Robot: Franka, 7 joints.
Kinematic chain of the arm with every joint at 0, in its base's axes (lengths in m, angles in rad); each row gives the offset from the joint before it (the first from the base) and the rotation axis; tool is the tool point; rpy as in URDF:
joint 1: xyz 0 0 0.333 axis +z
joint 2: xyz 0 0 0 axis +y
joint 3: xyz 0 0 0.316 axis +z
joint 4: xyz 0.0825 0 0 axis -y
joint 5: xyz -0.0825 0 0.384 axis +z
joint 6: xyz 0 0 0 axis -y
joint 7: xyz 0.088 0 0 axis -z
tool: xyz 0 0 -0.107 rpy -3.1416 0 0
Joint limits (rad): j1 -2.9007..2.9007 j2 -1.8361..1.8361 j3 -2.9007..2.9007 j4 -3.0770..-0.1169 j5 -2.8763..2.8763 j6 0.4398..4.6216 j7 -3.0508..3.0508
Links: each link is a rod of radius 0.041 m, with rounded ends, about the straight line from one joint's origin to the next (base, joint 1, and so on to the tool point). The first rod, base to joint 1, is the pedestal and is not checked.
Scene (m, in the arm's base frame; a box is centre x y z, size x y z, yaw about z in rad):
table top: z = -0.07
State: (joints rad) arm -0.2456 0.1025 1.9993 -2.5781 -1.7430 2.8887 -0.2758
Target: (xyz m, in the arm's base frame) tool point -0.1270 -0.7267 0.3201
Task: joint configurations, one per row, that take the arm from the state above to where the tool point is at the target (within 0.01 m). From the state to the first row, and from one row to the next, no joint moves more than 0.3 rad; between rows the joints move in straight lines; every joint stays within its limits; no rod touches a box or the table.
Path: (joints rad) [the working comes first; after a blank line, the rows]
Joints at the target: 1.5073 -0.6815 2.9007 -1.4668 -1.5537 2.8973 -0.2758
Straight joint move there: clear.

1: 0.0465 -0.0282 2.1495 -2.3929 -1.7115 2.8901 -0.2758
2: 0.3387 -0.1588 2.2998 -2.2077 -1.6799 2.8916 -0.2758
3: 0.6308 -0.2895 2.4500 -2.0224 -1.6484 2.8930 -0.2758
4: 0.9230 -0.4202 2.6002 -1.8372 -1.6168 2.8944 -0.2758
5: 1.2151 -0.5508 2.7505 -1.6520 -1.5853 2.8959 -0.2758
6: 1.5073 -0.6815 2.9007 -1.4668 -1.5537 2.8973 -0.2758

